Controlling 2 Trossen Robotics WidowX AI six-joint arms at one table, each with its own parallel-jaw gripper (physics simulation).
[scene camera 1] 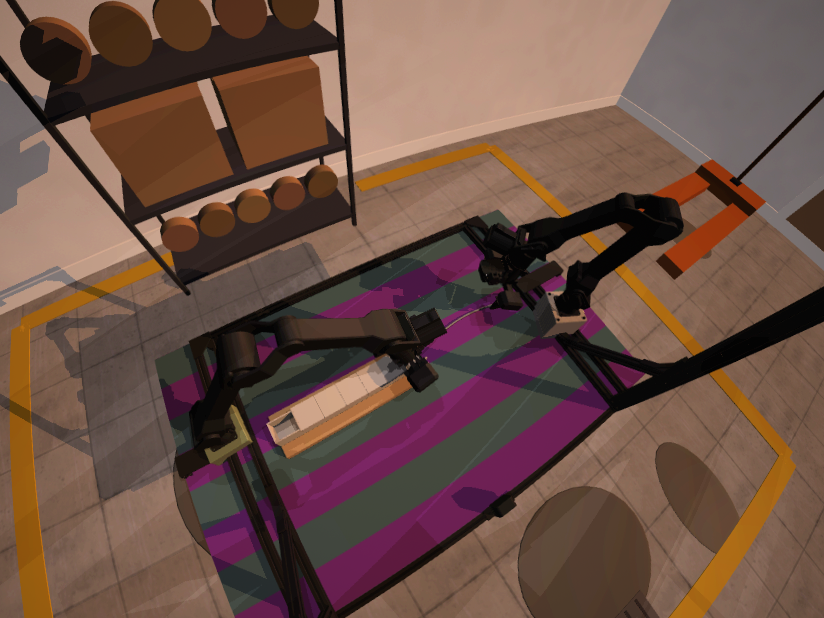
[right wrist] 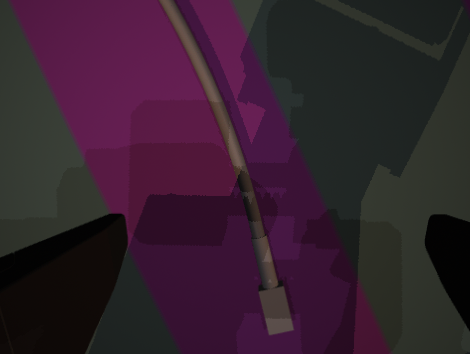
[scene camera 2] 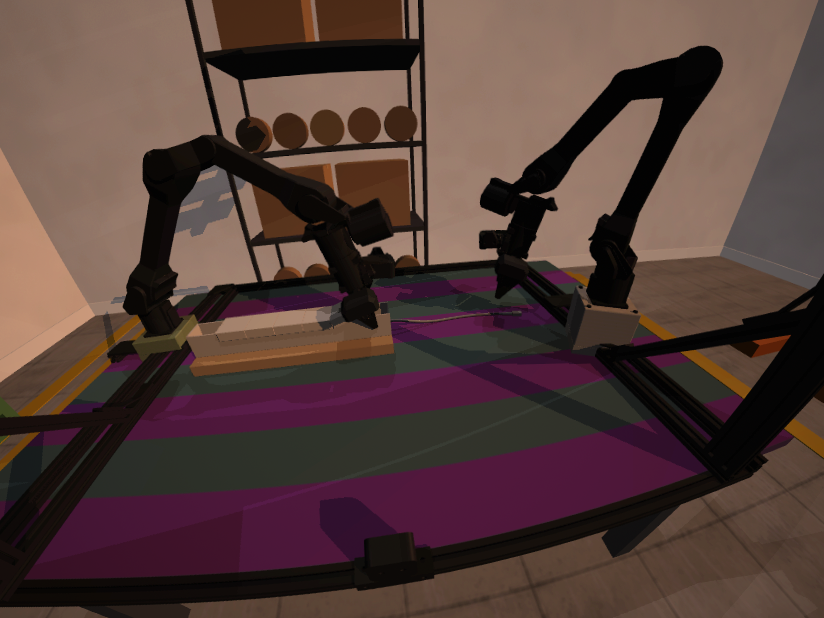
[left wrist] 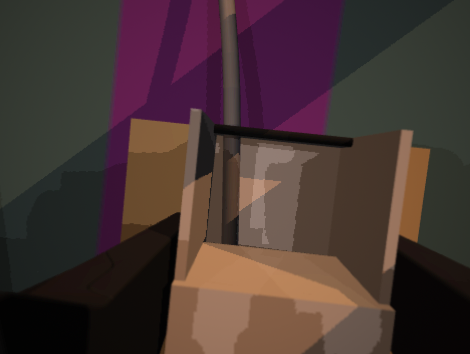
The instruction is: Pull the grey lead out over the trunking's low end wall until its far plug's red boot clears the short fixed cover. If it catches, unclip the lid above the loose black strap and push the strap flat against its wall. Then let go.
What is my right gripper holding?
Nothing.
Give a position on a tan trunking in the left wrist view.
320, 216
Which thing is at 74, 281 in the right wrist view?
My right gripper.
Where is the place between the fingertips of my right gripper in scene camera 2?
497, 289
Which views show my left gripper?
Scene camera 1, scene camera 2 and the left wrist view only.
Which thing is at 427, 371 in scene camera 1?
My left gripper.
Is my right gripper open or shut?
Open.
